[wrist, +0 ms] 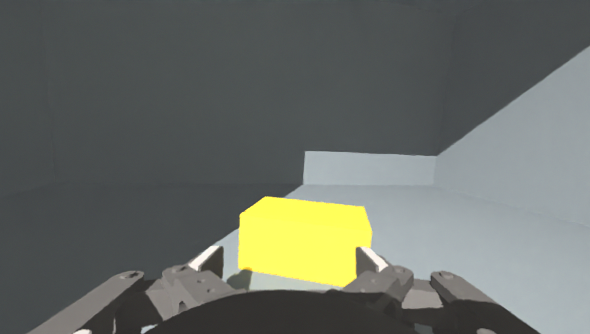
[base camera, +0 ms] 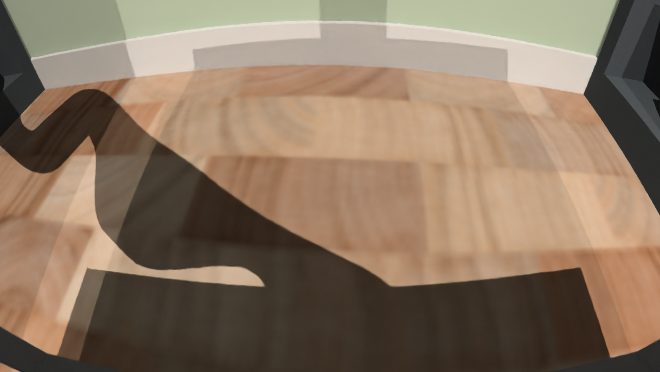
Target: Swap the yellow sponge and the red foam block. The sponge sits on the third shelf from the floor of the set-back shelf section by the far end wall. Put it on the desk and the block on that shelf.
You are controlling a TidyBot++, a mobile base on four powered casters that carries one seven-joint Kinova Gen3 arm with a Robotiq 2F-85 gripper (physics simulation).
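Frame: origin at the arm's base, x left, y back, z up, level; millimetres.
Where they show: gripper, fingertip midpoint: (wrist: pixel 289 261).
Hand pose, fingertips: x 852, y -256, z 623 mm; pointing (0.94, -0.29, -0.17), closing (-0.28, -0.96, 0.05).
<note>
After its pixels a point has its place.
The yellow sponge (wrist: pixel 304 242) @(y -273, x 873, z 624 mm) lies on the grey shelf board (wrist: pixel 465 245) @(y -471, x 895, z 594 mm) in the wrist view, low and near the middle, slightly turned. My gripper (wrist: pixel 289 261) @(y -256, x 852, z 623 mm) is open with nothing held. Its fingertips point at the sponge. The right fingertip overlaps the sponge's right end in the view, while a gap shows between the left fingertip and the sponge's left end. Whether the right finger touches it I cannot tell. The red foam block and the desk do not show in either view.
The shelf's dark back panel (wrist: pixel 200 100) @(y -169, x 1237, z 766 mm) stands behind the sponge, and a side panel (wrist: pixel 540 155) @(y -744, x 984, z 694 mm) rises at the right. In the base camera view, a green wall (base camera: pixel 225 17) @(y -748, x 204, z -290 mm) with a white baseboard (base camera: pixel 160 47) @(y -744, x 350, z -332 mm) stands ahead across the wooden floor (base camera: pixel 320 200) @(y -405, x 23, z -396 mm). Dark uprights (base camera: pixel 617 85) @(y -612, x -531, z -320 mm) flank both sides.
</note>
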